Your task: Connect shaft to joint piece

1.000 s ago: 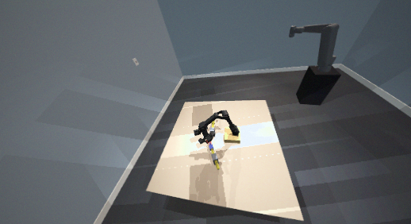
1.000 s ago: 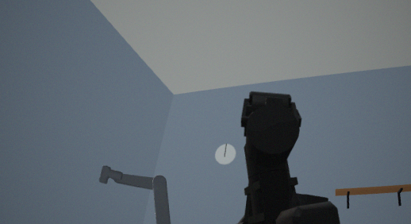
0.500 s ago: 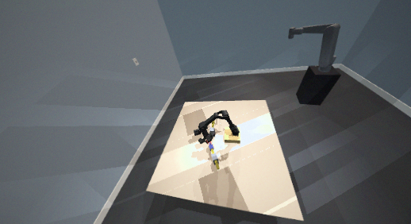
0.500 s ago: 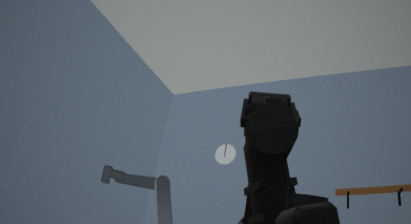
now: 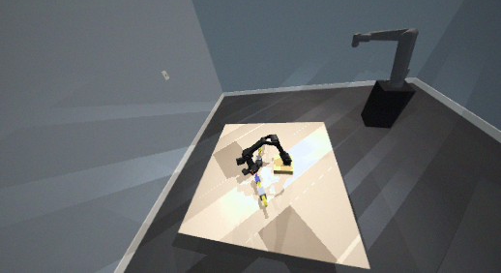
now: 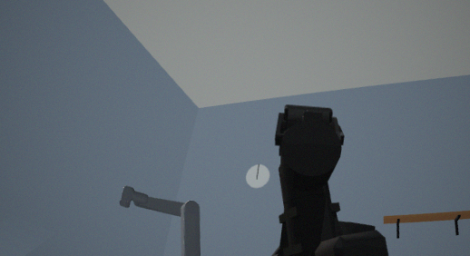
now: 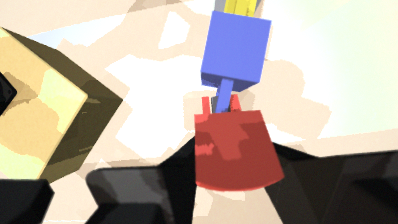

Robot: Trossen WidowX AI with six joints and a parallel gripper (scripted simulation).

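My gripper tip is 30 mm below the red joint piece.
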